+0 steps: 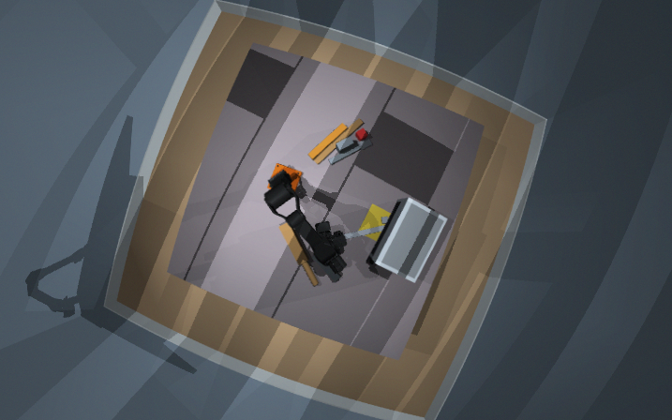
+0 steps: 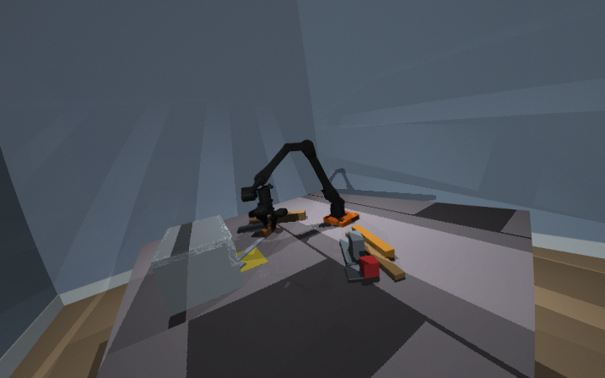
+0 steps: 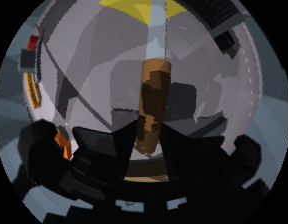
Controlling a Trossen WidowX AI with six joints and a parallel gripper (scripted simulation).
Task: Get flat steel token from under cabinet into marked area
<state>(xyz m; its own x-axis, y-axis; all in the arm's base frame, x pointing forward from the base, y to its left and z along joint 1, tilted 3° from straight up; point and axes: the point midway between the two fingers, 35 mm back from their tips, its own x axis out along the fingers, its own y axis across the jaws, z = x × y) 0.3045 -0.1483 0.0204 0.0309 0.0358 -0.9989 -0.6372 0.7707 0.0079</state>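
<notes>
The wooden paddle lies 13 cm to the right of my gripper tip, 7 cm behind it and 1 cm above it. Round my gripper tip: thin grey bar (11 cm to the right, 5 cm ahead); grey block (43 cm to the left, 13 cm behind, 3 cm above); steel token (21 cm to the left, 20 cm ahead).
</notes>
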